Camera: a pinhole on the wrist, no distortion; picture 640 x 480 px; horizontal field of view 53.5 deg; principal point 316.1 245.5 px. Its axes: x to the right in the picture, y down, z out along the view. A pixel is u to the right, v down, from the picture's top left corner.
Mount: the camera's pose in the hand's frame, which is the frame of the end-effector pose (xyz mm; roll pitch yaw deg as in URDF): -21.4 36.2 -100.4 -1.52 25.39 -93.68
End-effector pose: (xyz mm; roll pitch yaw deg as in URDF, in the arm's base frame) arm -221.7 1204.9 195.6 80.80 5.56 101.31
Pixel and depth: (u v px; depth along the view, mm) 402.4 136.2 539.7
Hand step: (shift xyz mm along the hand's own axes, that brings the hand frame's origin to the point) -119.0 -256.8 357.8
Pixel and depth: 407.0 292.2 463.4
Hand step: 8.3 -224.4 288.8
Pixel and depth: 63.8 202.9 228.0
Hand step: -31.7 20.8 144.7
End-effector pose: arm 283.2 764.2 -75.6 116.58 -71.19 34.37
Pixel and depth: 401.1 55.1 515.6
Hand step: -180.3 -239.3 339.3
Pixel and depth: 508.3 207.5 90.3
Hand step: -28.5 -26.9 -30.4
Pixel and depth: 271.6 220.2 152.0
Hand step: -27.0 -19.2 41.6
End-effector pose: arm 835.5 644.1 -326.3 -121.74 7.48 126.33
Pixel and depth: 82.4 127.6 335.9
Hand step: -76.9 6.7 257.5
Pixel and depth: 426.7 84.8 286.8
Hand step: -97.1 -128.2 138.9
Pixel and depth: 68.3 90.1 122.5
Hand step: -48.7 28.3 31.4
